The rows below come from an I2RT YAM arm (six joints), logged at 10 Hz.
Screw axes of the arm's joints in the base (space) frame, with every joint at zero. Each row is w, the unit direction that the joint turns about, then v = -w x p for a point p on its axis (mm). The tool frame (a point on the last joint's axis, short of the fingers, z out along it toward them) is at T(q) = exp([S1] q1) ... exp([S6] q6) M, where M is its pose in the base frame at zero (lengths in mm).
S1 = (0, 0, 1, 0, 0, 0)
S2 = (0, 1, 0, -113.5, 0, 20)
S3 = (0, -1, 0, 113.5, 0, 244)
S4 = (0, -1, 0, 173.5, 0, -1)
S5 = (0, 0, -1, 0, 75, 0)
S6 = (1, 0, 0, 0, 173.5, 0)
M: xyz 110.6 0 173.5 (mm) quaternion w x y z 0.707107 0 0.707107 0
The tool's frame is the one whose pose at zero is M.
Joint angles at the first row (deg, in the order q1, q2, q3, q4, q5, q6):
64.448, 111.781, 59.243, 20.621, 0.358, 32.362
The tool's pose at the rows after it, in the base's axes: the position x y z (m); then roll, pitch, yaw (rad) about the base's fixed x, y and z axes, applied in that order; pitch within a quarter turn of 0, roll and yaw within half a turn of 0:
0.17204 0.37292 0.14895 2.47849 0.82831 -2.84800
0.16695 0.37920 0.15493 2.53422 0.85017 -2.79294
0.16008 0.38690 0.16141 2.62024 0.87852 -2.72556
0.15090 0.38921 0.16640 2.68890 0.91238 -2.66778
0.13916 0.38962 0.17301 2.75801 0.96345 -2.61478
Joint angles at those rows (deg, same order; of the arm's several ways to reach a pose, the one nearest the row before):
65.372, 111.453, 60.680, 18.561, 1.590, 30.463
66.509, 111.314, 62.445, 16.003, 3.164, 28.662
68.051, 111.343, 64.664, 12.846, 6.230, 26.600
69.576, 110.561, 64.854, 11.848, 9.035, 24.708
71.433, 109.169, 64.157, 12.151, 12.750, 22.693

